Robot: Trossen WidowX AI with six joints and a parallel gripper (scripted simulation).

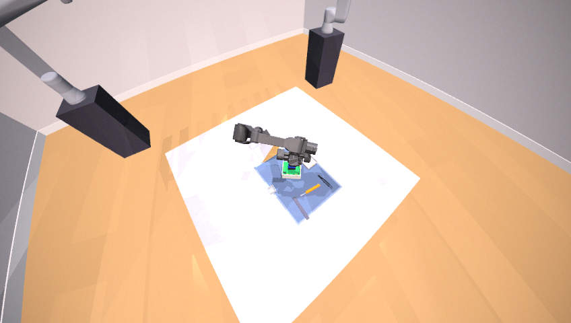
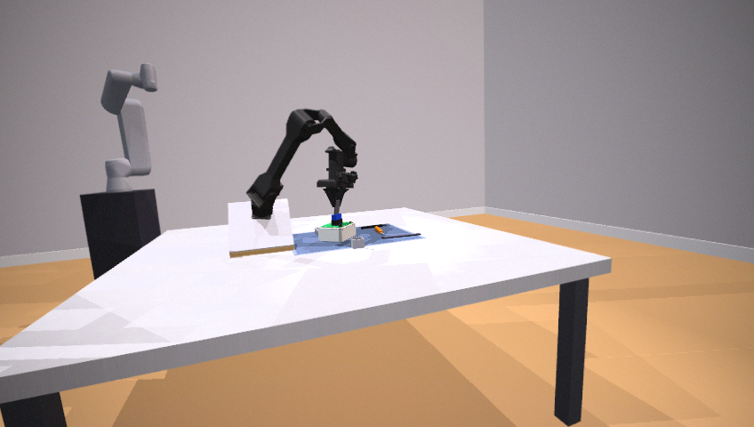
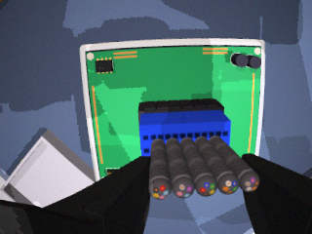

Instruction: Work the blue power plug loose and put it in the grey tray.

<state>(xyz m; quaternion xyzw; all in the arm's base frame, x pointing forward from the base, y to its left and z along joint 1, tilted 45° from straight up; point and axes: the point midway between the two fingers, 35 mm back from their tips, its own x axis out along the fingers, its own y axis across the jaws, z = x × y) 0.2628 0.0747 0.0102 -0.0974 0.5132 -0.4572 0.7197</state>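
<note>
Right now the blue power plug is 3 cm below my gripper tip. From my gripper tip the other things lie so: blue mat (5 cm ahead, 1 cm to the left, 12 cm below); dark bar (23 cm ahead, 8 cm to the right, 12 cm below).
</note>
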